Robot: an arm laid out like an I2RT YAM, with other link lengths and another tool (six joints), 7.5 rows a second.
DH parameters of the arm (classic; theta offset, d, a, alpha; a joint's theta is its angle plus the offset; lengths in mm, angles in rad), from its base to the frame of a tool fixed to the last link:
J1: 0 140.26 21 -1.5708
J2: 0 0 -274.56 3.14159
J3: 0.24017 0 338 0
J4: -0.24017 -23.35 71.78 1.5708
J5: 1.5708 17.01 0 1.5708
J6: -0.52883 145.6 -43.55 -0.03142
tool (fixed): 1.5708 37.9 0 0
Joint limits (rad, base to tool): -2.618..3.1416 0..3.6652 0..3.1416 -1.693..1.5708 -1.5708..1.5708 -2.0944..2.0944
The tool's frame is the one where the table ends.
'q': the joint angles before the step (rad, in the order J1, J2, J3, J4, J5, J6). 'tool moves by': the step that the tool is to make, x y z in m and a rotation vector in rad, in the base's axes. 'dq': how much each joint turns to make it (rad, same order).
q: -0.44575, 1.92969, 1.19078, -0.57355, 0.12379, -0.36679
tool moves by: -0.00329, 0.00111, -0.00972, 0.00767, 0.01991, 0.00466
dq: -0.00038, 0.02366, -0.00038, 0.00343, 0.00038, -0.00534
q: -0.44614, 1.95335, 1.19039, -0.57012, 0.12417, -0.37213
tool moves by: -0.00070, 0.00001, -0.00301, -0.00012, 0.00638, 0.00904
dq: 0.00039, 0.00803, 0.00078, 0.00268, 0.00076, -0.00915
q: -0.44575, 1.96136, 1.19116, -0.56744, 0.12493, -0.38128
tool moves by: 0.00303, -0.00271, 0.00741, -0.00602, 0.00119, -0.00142
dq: -0.00002, -0.00230, 0.02211, -0.02289, 0.00611, -0.00001
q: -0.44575, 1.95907, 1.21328, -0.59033, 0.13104, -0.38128
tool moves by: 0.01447, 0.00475, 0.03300, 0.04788, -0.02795, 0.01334
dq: 0.00000, -0.01984, 0.08088, -0.09615, -0.05684, 0.00001
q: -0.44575, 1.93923, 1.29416, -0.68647, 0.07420, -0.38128
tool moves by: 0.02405, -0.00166, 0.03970, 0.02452, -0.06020, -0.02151
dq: 0.00037, -0.01031, 0.10678, -0.07513, -0.04082, 0.03356
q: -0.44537, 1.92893, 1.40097, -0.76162, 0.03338, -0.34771
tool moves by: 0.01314, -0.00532, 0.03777, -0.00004, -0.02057, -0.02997
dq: -0.00039, 0.00001, 0.11293, -0.09537, 0.00000, 0.03089
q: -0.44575, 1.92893, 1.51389, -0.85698, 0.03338, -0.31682
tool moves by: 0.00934, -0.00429, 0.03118, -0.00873, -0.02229, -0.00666
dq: 0.00000, -0.00001, 0.09078, -0.06714, 0.00038, 0.00687
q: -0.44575, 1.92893, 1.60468, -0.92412, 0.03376, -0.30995
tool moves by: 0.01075, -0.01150, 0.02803, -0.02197, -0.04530, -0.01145
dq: -0.01143, 0.00001, 0.07708, -0.02672, 0.00001, 0.00002
